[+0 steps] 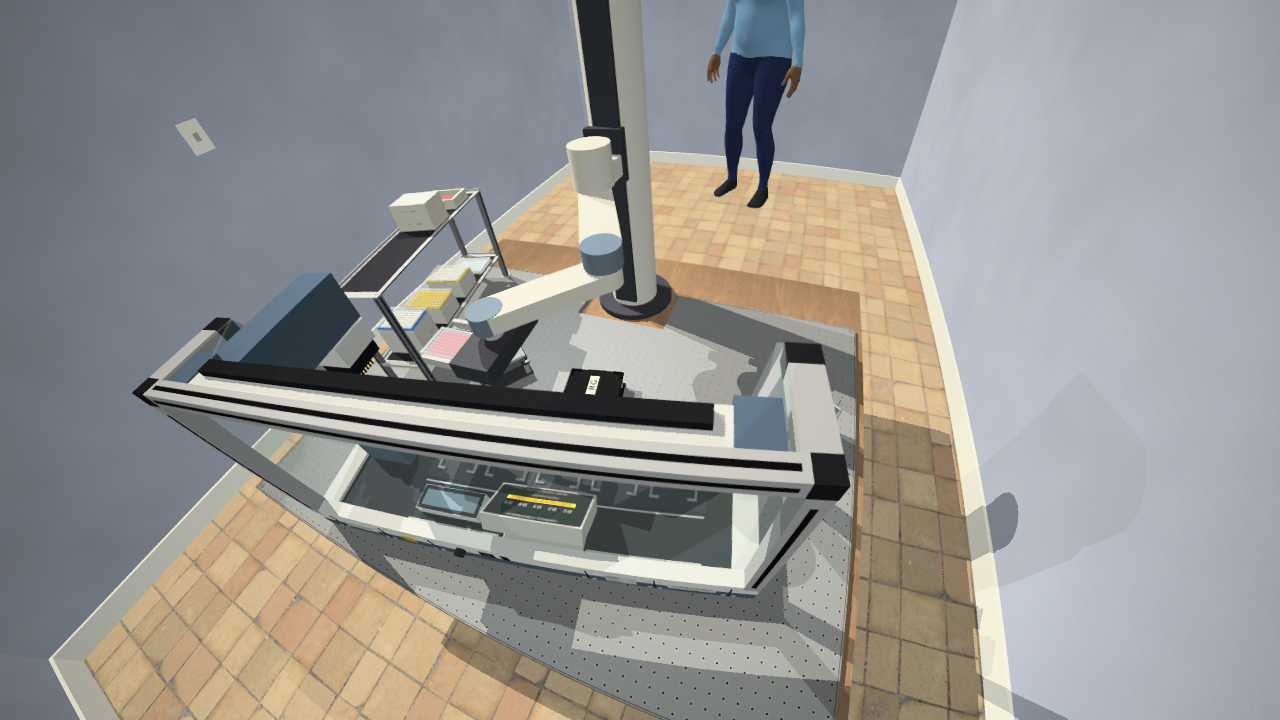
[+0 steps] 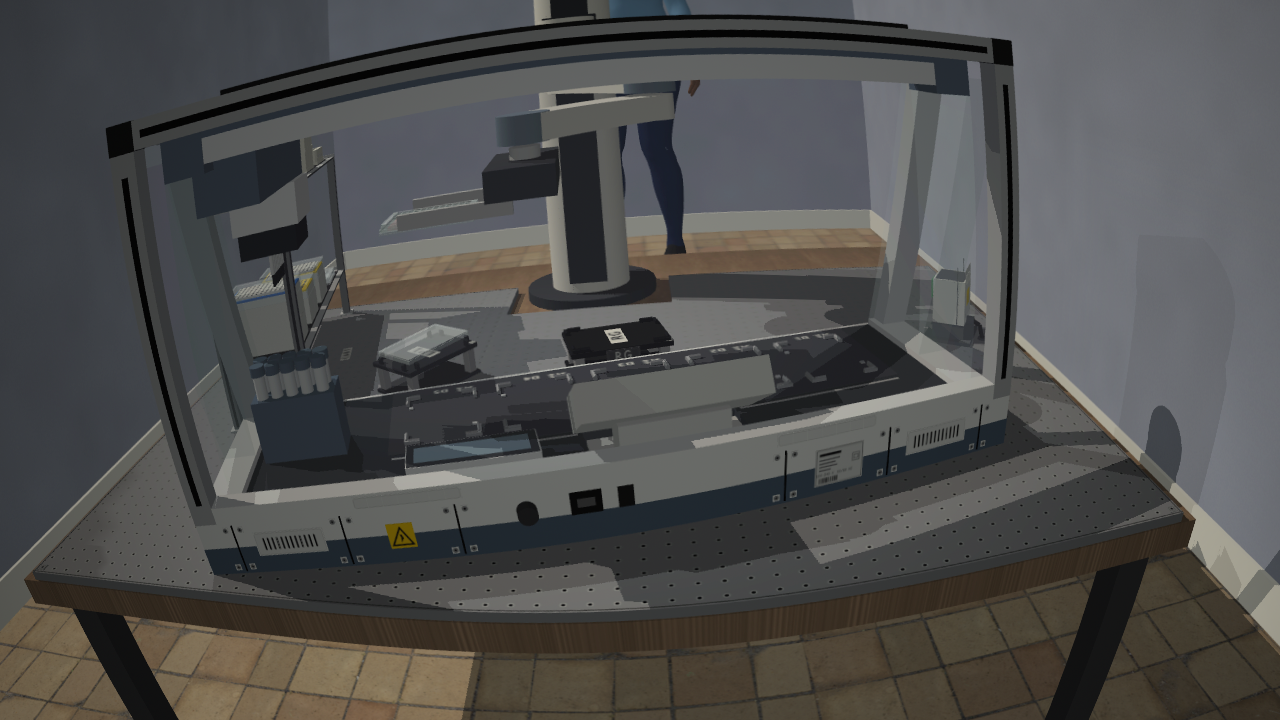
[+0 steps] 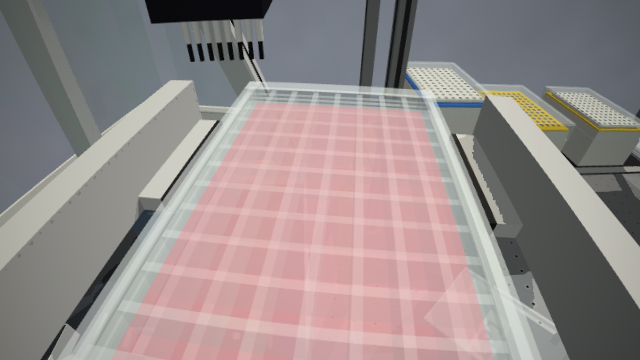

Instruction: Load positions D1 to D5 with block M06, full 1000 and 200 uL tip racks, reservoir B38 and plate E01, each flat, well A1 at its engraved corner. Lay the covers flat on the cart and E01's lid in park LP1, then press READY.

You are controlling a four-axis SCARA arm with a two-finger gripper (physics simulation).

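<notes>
My gripper (image 1: 450, 344) (image 2: 447, 213) (image 3: 334, 111) is shut on a clear, pink-filled well plate (image 1: 443, 342) (image 3: 325, 225). It holds the plate by the long sides, roughly level and raised above the table, behind the liquid handler; no label is readable. A blue-edged tip rack (image 1: 401, 329) (image 3: 445, 84), a yellow rack with yellow holes (image 1: 431, 302) (image 3: 532, 110) and a yellow-edged rack with white holes (image 1: 450, 279) (image 3: 595, 107) stand on the cart under clear covers. The dark deck (image 2: 501, 394) carries corner clips. The READY button cannot be made out.
The cart's post (image 1: 404, 338) rises beside the racks. A small stand (image 2: 384, 362) bears a clear item (image 2: 427, 342). A black nest marked RG (image 1: 595, 383) (image 2: 617, 336) sits behind the deck. The pipette head (image 3: 207, 10) hangs left, near a blue tube holder (image 2: 301, 425).
</notes>
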